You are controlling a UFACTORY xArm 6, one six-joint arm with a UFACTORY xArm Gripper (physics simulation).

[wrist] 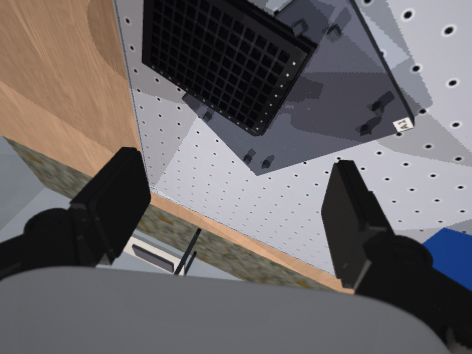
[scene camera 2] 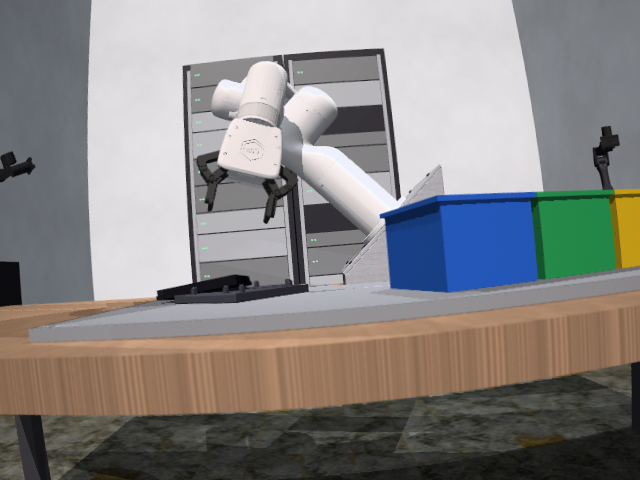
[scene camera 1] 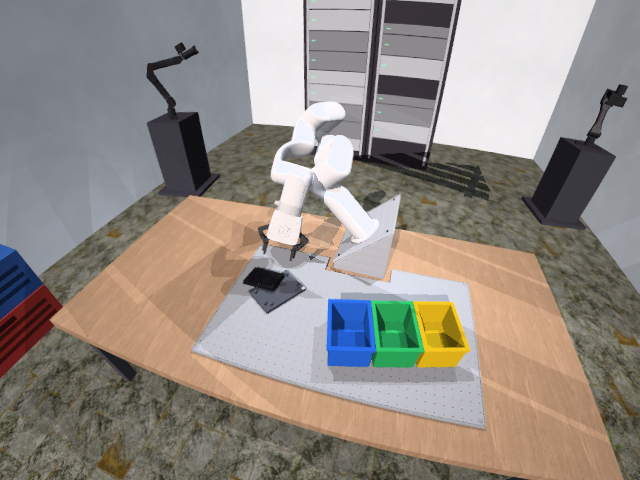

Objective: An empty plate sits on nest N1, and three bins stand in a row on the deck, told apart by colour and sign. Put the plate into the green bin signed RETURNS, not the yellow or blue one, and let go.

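Pixels of known places: gripper, fingertip midpoint: (wrist: 234, 179) (scene camera 2: 238, 214) (scene camera 1: 277, 256); arm's base at its link origin: (scene camera 1: 365, 232).
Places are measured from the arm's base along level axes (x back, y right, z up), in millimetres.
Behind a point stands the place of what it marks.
The black plate (scene camera 1: 263, 279) {y 344, x -227, z -89 mm} (scene camera 2: 206, 285) {y 341, x -261, z -91 mm} (wrist: 220, 62) {y 340, x -216, z -88 mm} with a grid of wells lies tilted and askew, partly over one side of the dark nest base (scene camera 1: 276, 299) {y 278, x -297, z -102 mm} (scene camera 2: 268, 293) {y 253, x -304, z -108 mm} (wrist: 330, 120) {y 247, x -246, z -102 mm} and partly past its edge. A tag reading A1 shows at the nest's corner in the wrist view. My gripper (scene camera 1: 279, 254) {y 289, x -205, z 14 mm} (scene camera 2: 237, 214) {y 289, x -205, z 14 mm} (wrist: 234, 179) {y 289, x -205, z 14 mm} is open and empty, raised above and behind the plate. The green bin (scene camera 1: 397, 358) {y -116, x -477, z -61 mm} (scene camera 2: 576, 237) {y -108, x -478, z -69 mm} stands between the blue bin (scene camera 1: 350, 358) {y 13, x -492, z -66 mm} (scene camera 2: 488, 248) {y 20, x -493, z -72 mm} (wrist: 452, 252) {y 87, x -340, z -87 mm} and the yellow bin (scene camera 1: 442, 358) {y -244, x -462, z -62 mm} (scene camera 2: 628, 232) {y -201, x -467, z -69 mm}. Their signs cannot be read.
The bins and nest stand on a grey perforated deck (scene camera 1: 258, 356) {y 276, x -507, z -114 mm} (scene camera 2: 129, 322) {y 388, x -517, z -114 mm} (wrist: 240, 195) {y 312, x -427, z -114 mm} on a wooden table (scene camera 1: 144, 273) {y 852, x -260, z -126 mm} (scene camera 2: 310, 372) {y 234, x -649, z -145 mm}. The arm's slanted metal mount (scene camera 1: 369, 258) {y -22, x -105, z -39 mm} (scene camera 2: 431, 186) {y -65, x -111, z 52 mm} stands behind the bins. Server racks and two pedestals with small dark arms stand beyond the table.
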